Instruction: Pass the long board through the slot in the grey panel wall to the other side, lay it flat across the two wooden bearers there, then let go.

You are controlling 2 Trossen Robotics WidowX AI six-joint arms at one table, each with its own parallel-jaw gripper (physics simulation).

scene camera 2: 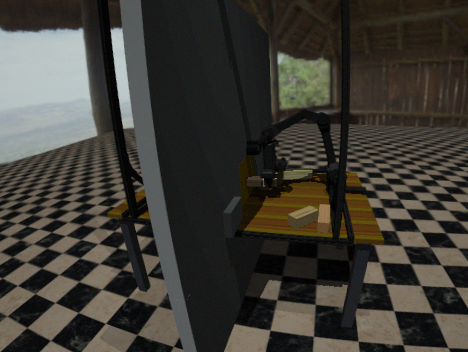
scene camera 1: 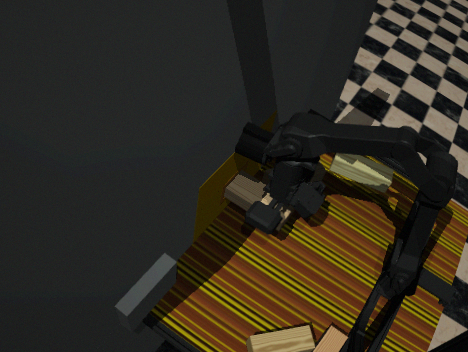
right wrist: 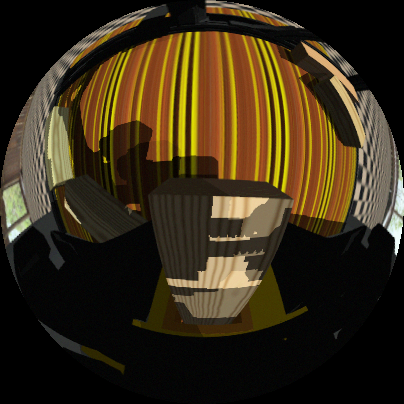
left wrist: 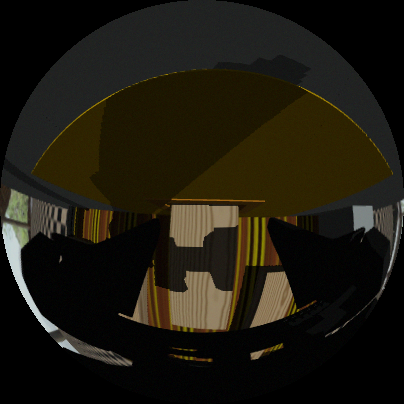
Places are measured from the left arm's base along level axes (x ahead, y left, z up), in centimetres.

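Pixels of known places: left gripper, fingertip midpoint: [left wrist: 215, 224]; right gripper, fingertip midpoint: [scene camera 2: 271, 185] [right wrist: 215, 217]; right arm's base, origin of the base link: [scene camera 1: 392, 288].
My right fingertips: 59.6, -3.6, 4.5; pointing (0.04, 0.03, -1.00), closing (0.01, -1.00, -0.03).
Note:
Ahead of a thing's pixels: the offset from my right fingertips to its top centre, as dx, dy, dz. "*": to the spot under its first point.
The long board {-13.9, +0.1, +3.8} [scene camera 1: 245, 191] [scene camera 2: 255, 181] [right wrist: 235, 275] runs through the orange-rimmed slot in the yellow patch [scene camera 1: 210, 205] [left wrist: 250, 150] of the grey panel wall [scene camera 1: 125, 100] [scene camera 2: 200, 125]. My right gripper [scene camera 1: 282, 212] [scene camera 2: 274, 175] [right wrist: 215, 217] is shut on the board near its end, above the table. In the left wrist view the board [left wrist: 202, 305] sticks far out of the slot, between my left gripper's [left wrist: 215, 224] open fingers, gripped by neither. Two pale wooden pieces, seemingly the bearers, show at the right [left wrist: 274, 295] and left [left wrist: 142, 300], partly hidden by the fingers; contact cannot be judged.
A greenish wooden block {+10.8, +30.3, -1.7} [scene camera 1: 362, 172] [right wrist: 60, 145] lies behind my right arm, with a darker block {-2.7, +15.5, -1.4} [right wrist: 100, 210] beside it. Two loose blocks {+16.8, -22.7, -1.7} [scene camera 1: 282, 340] {* +24.7, -16.8, -2.0} [scene camera 1: 330, 340] lie at the near edge. A grey block {* -9.2, -31.0, +3.6} [scene camera 1: 147, 287] [scene camera 2: 232, 217] juts from the wall.

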